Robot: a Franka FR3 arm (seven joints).
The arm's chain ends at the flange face. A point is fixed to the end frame.
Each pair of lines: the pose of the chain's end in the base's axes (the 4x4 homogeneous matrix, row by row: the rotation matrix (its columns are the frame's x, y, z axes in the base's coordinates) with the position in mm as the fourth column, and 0 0 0 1 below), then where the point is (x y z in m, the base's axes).
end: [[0.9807, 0.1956, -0.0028, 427.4], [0.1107, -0.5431, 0.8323, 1.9], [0.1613, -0.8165, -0.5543, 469.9], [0, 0, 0, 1]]
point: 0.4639 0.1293 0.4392
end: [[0.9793, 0.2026, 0.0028, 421.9], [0.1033, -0.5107, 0.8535, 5.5], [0.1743, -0.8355, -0.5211, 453.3], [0, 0, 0, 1]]
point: 0.4588 0.1340 0.4280
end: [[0.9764, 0.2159, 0.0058, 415.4], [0.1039, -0.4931, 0.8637, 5.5], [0.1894, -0.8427, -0.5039, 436.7], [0, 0, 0, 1]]
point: 0.4521 0.1347 0.4144
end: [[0.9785, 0.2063, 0.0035, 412.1], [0.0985, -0.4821, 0.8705, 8.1], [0.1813, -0.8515, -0.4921, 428.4], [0, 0, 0, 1]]
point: 0.4489 0.1374 0.4075
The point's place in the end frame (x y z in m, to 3 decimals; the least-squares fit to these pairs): 0.045 -0.037 0.123
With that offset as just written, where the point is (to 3 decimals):
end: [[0.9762, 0.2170, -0.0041, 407.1], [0.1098, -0.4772, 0.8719, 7.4], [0.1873, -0.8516, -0.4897, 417.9], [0, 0, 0, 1]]
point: 0.442 0.137 0.398
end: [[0.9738, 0.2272, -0.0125, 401.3], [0.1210, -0.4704, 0.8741, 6.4], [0.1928, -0.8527, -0.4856, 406.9], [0, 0, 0, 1]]
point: 0.435 0.137 0.387
